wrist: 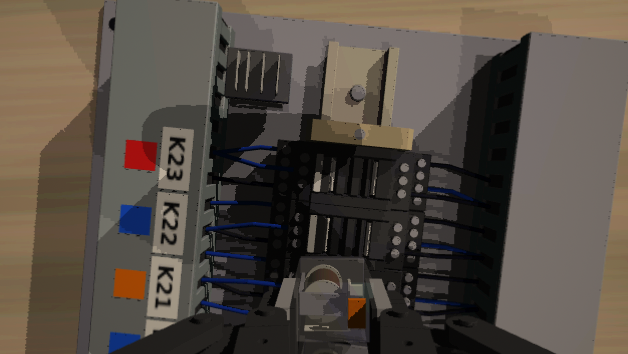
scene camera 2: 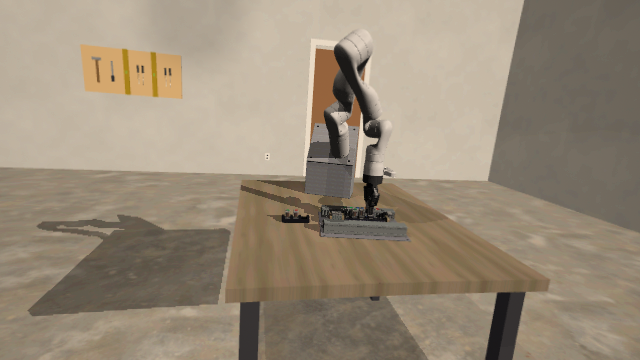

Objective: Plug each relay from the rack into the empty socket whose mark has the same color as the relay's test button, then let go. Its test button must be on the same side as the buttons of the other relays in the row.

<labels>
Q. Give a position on a grey panel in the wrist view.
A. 442,79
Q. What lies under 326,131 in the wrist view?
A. A tan end stop.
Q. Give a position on a red mark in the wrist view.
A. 141,155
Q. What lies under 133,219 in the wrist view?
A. A blue mark.
</labels>
